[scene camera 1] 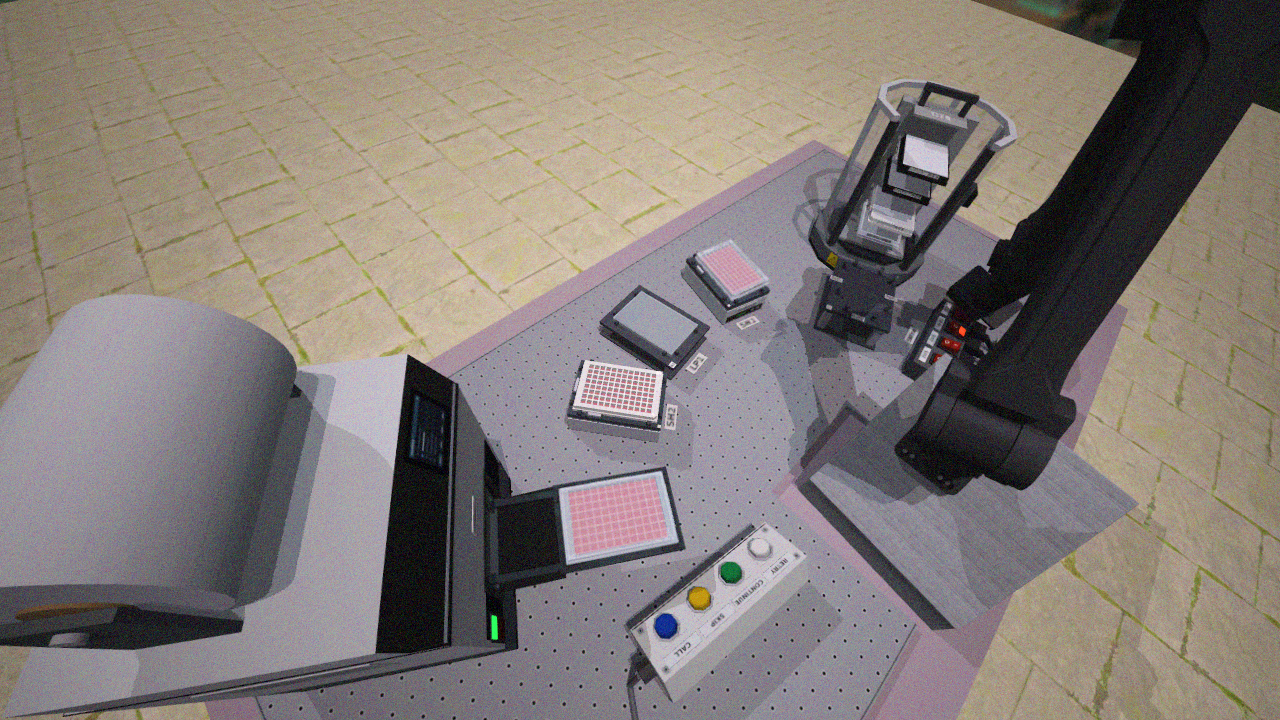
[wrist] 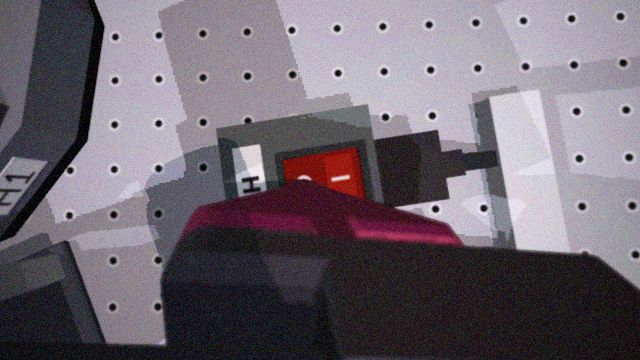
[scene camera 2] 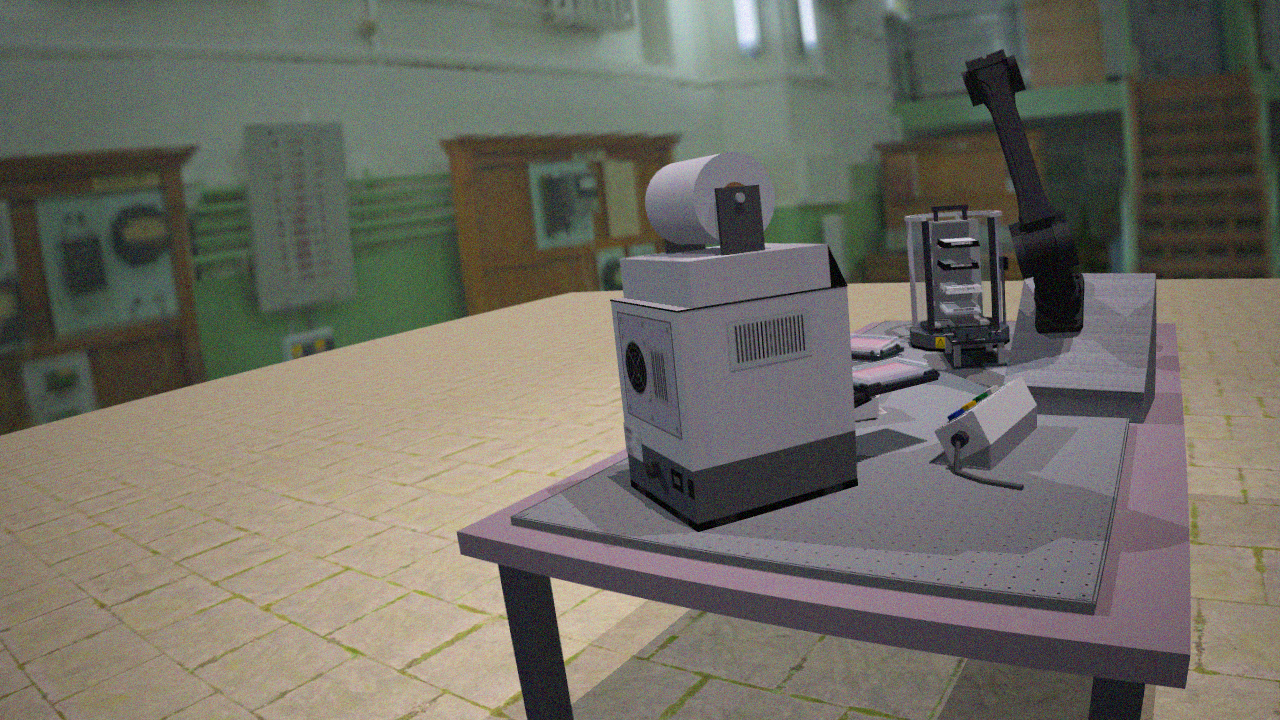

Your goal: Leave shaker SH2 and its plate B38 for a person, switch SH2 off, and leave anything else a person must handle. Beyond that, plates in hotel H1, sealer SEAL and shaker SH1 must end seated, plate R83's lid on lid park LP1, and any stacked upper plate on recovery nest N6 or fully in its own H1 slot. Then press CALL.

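Places are measured from the arm's base along level axes (x ahead, y left, z up), in millimetres.
Pixels of known places: gripper, fingertip midpoint: (scene camera 1: 959, 311) (wrist: 300, 194); arm's base, origin of the base link: (scene camera 1: 953, 437) (scene camera 2: 1060, 305).
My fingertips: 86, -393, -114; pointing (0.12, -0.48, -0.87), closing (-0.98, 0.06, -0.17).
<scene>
Ahead of a thing's pixels: the offset from my fingertips to its middle, as dx, dy, dz. "pt": to the spot under its first point.
My gripper (wrist: 300, 194) is shut, with nothing between its maroon fingers. In the wrist view its tip rests at the lower edge of a red rocker switch @(pt -9, -9, -1) (wrist: 323, 171) on the grey switch strip (wrist: 297, 128) (scene camera 1: 933, 342). A white label beginning with "H" @(pt +22, -8, -10) (wrist: 250, 174) sits left of the rocker. Plate hotel H1 @(+241, -74, +119) (scene camera 1: 967, 187) (scene camera 2: 929, 275) stands behind it, holding several plates. Two pink plates @(+352, +296, +16) (scene camera 1: 732, 270) @(+283, +636, +11) (scene camera 1: 617, 392) sit on shaker bases. A third pink plate @(+130, +769, +69) (scene camera 1: 617, 516) lies on the sealer's tray.
The sealer @(+262, +996, +177) (scene camera 1: 352, 500) (scene camera 2: 737, 379) stands at the front left with a green light. A dark empty holder @(+359, +487, -9) (scene camera 1: 655, 325) lies between the two shakers. The button box @(-24, +726, -9) (scene camera 1: 716, 607) (scene camera 2: 976, 429) has blue, yellow, green and white buttons. A dark nest @(+154, +126, -13) (scene camera 1: 852, 307) stands before the hotel.
</scene>
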